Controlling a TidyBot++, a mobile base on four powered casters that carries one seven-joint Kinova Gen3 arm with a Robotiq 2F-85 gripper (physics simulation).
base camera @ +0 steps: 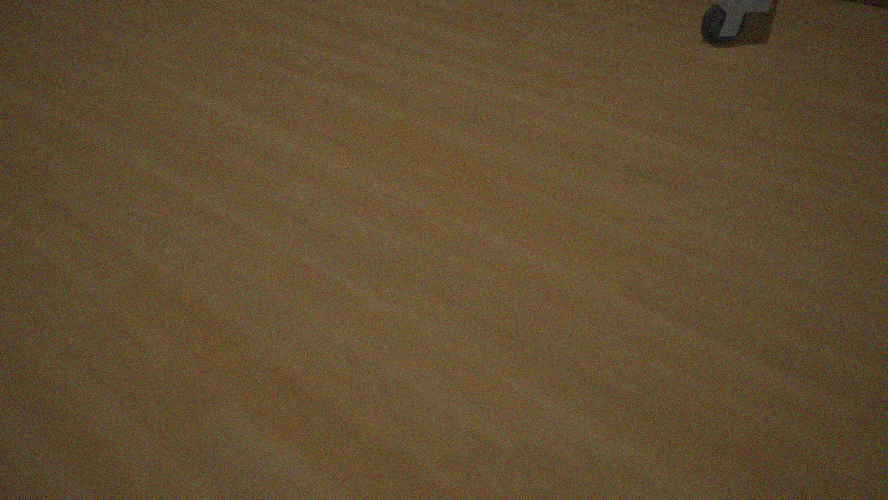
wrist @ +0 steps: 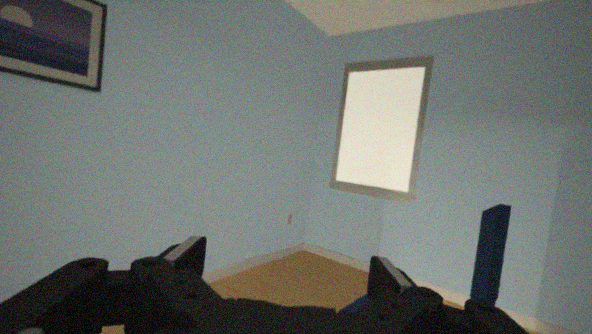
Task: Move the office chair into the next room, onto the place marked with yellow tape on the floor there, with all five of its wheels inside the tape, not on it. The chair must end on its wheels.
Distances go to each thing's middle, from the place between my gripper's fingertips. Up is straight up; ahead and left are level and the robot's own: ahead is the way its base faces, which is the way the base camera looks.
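Scene:
There is a blue office chair (wrist: 492,238), and it stands well below my hand, a long way ahead of it and a long way to the right of it.

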